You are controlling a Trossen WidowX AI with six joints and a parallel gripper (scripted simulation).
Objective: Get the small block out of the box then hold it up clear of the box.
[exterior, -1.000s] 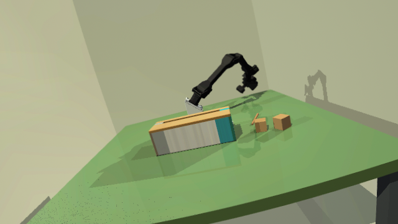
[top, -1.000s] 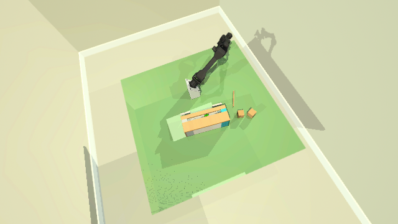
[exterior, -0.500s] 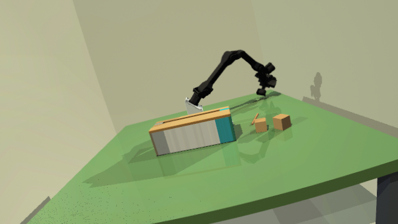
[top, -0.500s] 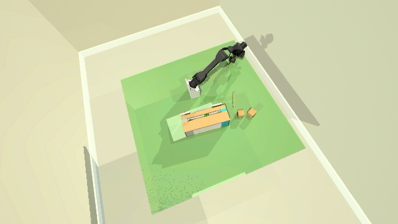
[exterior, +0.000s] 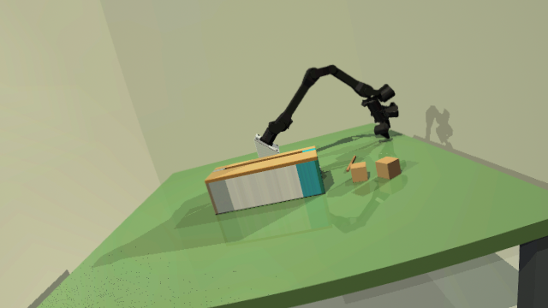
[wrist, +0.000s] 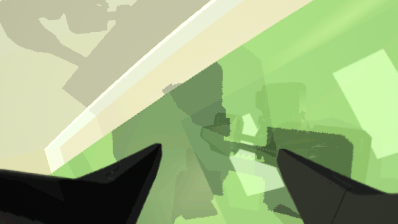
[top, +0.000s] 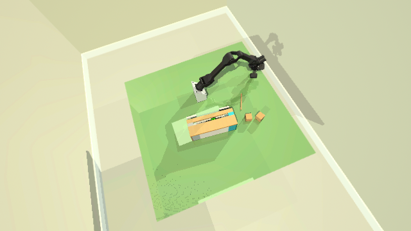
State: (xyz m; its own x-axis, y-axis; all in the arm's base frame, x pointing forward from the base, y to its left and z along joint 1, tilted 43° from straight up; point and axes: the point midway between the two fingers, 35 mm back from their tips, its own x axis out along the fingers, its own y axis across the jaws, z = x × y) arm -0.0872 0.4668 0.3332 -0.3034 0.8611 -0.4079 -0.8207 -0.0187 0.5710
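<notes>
Right now the small green block is 41 cm ahead of my gripper tip, 54 cm to the right of it and 7 cm above it. The rest, counted from my gripper tip: thin wooden stick: 27 cm ahead, 24 cm to the right, 2 cm below; then box: 39 cm ahead, 57 cm to the right, 4 cm above.
</notes>
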